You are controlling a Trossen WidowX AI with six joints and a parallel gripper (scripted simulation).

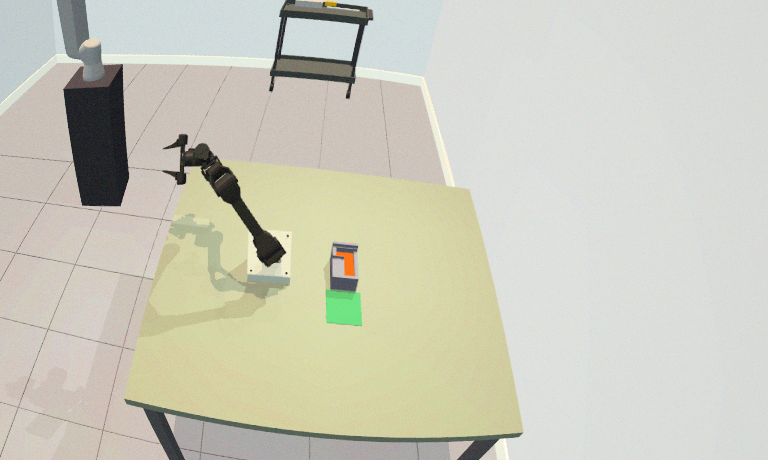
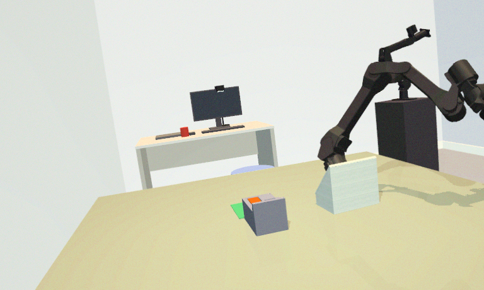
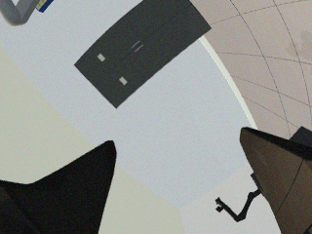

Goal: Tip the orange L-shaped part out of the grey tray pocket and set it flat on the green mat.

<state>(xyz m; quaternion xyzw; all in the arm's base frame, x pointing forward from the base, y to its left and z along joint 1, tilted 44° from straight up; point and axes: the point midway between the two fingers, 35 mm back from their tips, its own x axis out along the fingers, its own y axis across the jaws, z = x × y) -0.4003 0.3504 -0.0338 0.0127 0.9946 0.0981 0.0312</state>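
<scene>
Now: gripper tip 71 cm short of the orange L-shaped part, 28 cm to the left of it and 24 cm above it. Also, from my gripper tip: green mat 69 cm ahead, 44 cm to the right, 30 cm below.
</scene>
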